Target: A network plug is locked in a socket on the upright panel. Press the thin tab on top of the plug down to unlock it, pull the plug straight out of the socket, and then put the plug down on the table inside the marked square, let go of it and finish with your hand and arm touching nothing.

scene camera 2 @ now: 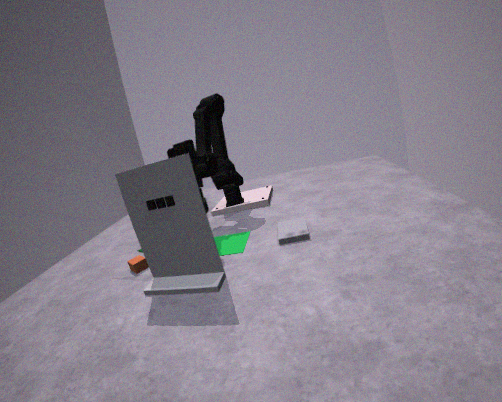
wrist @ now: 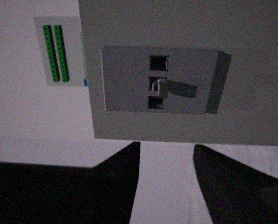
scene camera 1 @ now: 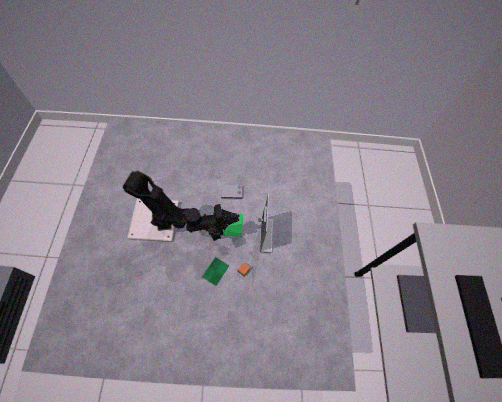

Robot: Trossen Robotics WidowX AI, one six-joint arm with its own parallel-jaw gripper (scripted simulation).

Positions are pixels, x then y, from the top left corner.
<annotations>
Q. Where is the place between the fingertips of my gripper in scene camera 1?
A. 239, 217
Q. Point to an upright grey panel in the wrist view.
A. At 213, 64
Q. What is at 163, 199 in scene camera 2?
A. An upright grey panel.
</annotations>
